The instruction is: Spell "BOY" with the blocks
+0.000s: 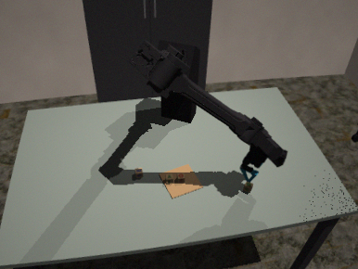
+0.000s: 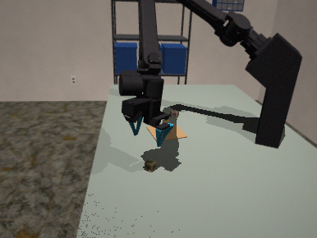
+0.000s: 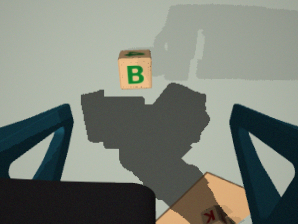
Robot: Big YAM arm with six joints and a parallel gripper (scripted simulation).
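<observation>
My hand is 10 mm past the wooden block and 100 mm above it. Also, from my hand: orange mat: 110 mm behind, 260 mm to the right, 120 mm below.
</observation>
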